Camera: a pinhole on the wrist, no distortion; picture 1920 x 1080 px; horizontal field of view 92.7 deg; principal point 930.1 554.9 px. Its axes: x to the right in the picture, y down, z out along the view. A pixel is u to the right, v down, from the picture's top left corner.
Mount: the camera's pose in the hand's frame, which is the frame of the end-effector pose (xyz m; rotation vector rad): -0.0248 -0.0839 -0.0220 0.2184 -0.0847 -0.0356
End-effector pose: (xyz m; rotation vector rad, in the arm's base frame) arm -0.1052 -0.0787 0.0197 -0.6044 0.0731 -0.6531
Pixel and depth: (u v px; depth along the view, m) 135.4 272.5 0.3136
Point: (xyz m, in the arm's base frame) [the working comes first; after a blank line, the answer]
In the camera's frame: -0.2721 -0.0967 0.3136

-0.4338 0.0879 0.3072
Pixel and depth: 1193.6 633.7 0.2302
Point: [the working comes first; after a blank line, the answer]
In the camera's frame: 0.0662 0.0198 0.2302

-0.0998 -0.0582 0.2614
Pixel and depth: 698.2 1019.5 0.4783
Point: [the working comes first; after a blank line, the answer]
In the camera's frame: -0.1211 0.2427 0.4783

-0.0984 0.3087 0.3694
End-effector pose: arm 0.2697 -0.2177 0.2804 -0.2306 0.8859 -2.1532
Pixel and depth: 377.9 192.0 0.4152
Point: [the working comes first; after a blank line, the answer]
In the camera's frame: -0.2504 -0.1645 0.4152

0.4294 -0.0132 0.7724
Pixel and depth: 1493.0 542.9 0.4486
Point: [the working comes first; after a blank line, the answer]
In the camera's frame: 0.2757 -0.0059 0.4486

0.1937 -0.5066 0.7089
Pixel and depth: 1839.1 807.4 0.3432
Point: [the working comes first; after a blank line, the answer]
In the camera's frame: 0.3407 0.0946 0.3432

0.1801 -0.5761 0.5661
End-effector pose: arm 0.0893 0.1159 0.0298 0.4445 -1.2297 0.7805
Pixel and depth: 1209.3 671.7 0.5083
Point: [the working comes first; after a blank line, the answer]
In the camera's frame: 0.1550 0.0648 0.5083

-0.1302 -0.2927 0.2747
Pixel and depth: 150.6 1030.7 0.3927
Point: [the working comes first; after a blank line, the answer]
In the camera's frame: -0.3343 0.2040 0.3927

-0.2451 -0.2237 -0.2294
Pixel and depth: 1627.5 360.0 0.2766
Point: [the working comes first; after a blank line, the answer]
In the camera's frame: 0.2106 -0.0589 0.2766

0.0978 -0.1510 0.2772
